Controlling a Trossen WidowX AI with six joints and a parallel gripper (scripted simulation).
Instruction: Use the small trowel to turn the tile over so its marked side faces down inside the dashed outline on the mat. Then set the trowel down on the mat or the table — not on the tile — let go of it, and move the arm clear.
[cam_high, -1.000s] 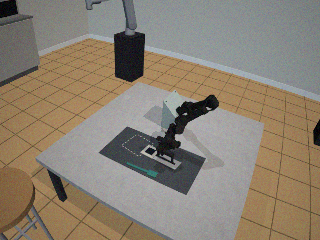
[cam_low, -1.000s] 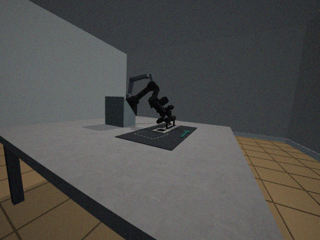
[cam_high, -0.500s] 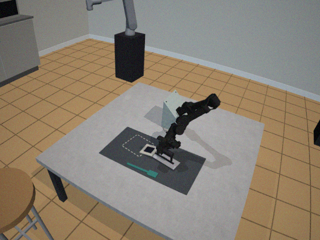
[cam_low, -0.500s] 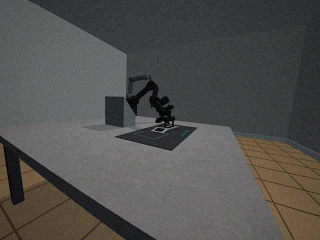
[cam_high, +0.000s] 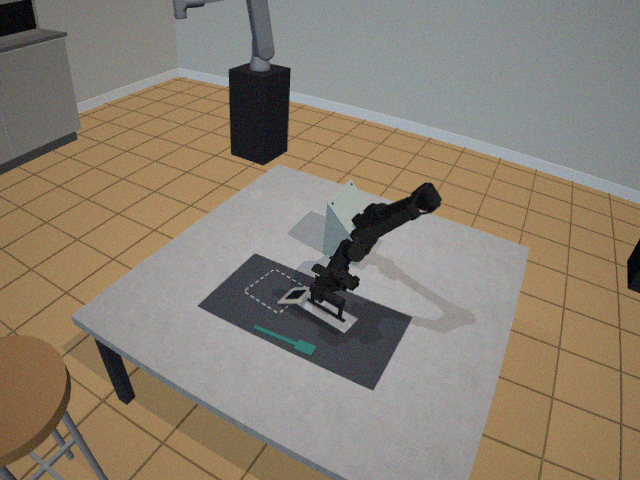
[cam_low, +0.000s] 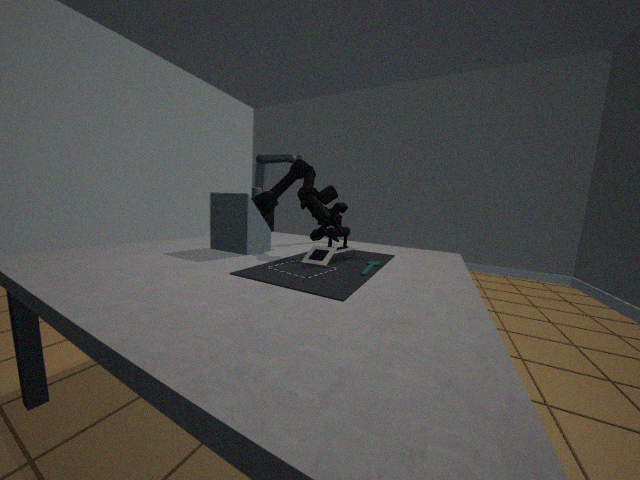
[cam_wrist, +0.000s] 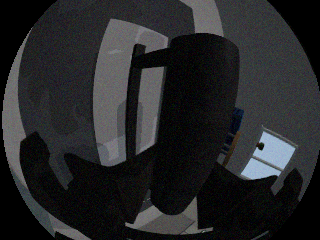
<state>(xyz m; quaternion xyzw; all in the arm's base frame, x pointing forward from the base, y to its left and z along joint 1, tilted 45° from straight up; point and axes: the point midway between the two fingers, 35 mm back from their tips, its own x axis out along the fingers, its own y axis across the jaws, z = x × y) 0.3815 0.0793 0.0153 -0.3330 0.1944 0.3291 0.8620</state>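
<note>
Now: the tile 100 mm to the right of my gripper tip, 60 mm below it and 40 mm behind it. Round my gripper tip: green flat tool: 130 mm ahead, 80 mm below, 20 mm to the right; black-handled tool: 20 mm behind, 10 mm below; dark mat: 100 mm below, 50 mm to the right, 10 mm behind.
</note>
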